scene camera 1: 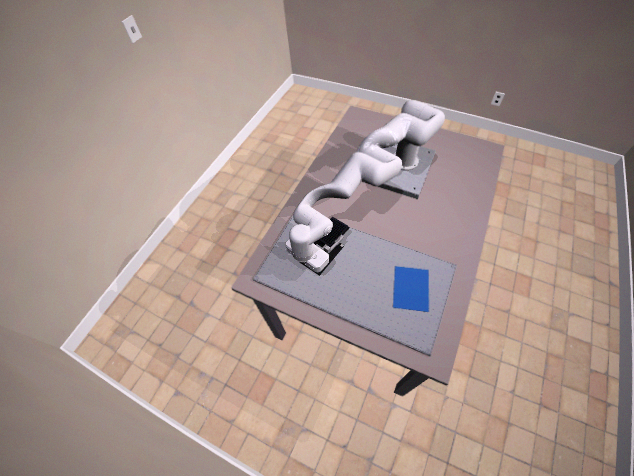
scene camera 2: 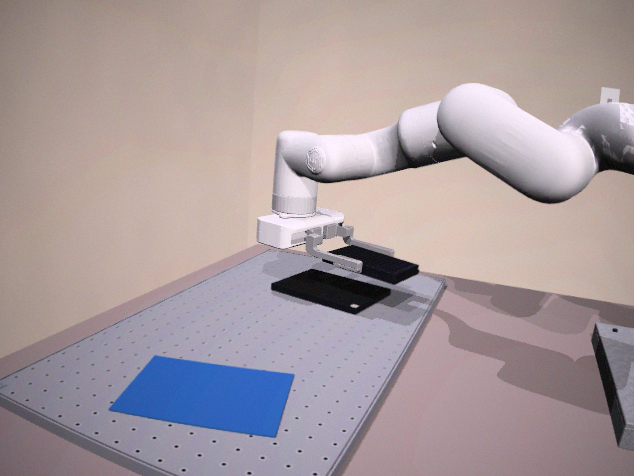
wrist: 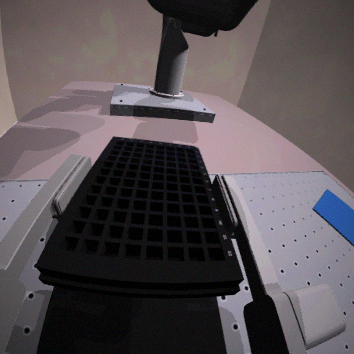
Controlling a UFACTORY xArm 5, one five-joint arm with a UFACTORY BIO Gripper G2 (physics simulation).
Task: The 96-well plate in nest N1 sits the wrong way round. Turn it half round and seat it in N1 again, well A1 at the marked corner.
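Note:
The black 96-well plate (scene camera 1: 335, 228) (scene camera 2: 385, 262) (wrist: 150, 200) is held level above the grey perforated board. My gripper (scene camera 2: 377, 258) (wrist: 149, 196) is shut on its two long sides. Small white labels run along the plate's right edge in the wrist view; well A1 cannot be made out. The black nest N1 (scene camera 2: 330, 287) (wrist: 132, 325) lies on the board, with a white mark (scene camera 2: 354, 305) at one corner. In the wrist view the nest shows below the plate's near end, and the plate hides the rest. The plate is apart from the nest.
A blue rectangle (scene camera 1: 411, 288) (scene camera 2: 204, 394) (wrist: 340, 215) lies on the perforated board (scene camera 1: 358, 286) (scene camera 2: 327, 353) (wrist: 295, 220), at the end away from the nest. The arm's base plate (scene camera 1: 404, 187) (scene camera 2: 622, 389) (wrist: 162, 107) stands on the table behind the board.

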